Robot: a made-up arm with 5 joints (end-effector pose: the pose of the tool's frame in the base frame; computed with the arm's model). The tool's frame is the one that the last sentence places. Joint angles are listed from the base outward.
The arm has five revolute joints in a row. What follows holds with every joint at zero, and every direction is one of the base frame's. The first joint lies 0.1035 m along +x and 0.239 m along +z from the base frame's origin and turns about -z. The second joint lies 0.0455 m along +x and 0.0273 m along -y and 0.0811 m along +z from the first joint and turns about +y. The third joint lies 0.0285 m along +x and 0.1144 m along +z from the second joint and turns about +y. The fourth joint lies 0.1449 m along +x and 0.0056 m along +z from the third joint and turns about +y. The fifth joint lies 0.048 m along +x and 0.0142 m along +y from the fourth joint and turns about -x. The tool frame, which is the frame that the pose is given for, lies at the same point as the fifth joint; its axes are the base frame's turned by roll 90, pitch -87.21 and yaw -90 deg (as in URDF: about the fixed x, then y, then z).
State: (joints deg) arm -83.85 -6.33 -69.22 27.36 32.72
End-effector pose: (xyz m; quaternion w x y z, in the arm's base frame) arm 0.1298 0.1218 0.6144 0.1949 0.4235 -0.8327 0.2989
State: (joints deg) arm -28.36 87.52 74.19 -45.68 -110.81
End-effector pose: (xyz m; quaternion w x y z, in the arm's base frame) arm 0.1134 -0.0096 0.2027 0.7170 -0.2129 0.0734 -0.6597
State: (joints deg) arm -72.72 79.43 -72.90 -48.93 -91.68
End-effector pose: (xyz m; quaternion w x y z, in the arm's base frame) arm 0.2180 0.3238 0.3345 0.3963 0.9092 -0.1021 -0.0761
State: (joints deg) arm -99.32 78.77 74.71 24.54 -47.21
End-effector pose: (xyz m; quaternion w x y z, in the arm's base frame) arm 0.1183 -0.0096 0.2431 0.6536 -0.6700 0.1838 0.3001
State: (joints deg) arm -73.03 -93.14 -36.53 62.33 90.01
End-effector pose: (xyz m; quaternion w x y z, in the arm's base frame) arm 0.0727 -0.1460 0.4945 0.0337 -0.1211 -0.9730 0.1935
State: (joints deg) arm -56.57 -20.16 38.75 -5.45 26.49
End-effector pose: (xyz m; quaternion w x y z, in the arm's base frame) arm 0.2349 0.1753 0.3855 0.5989 0.1759 -0.5962 0.5050
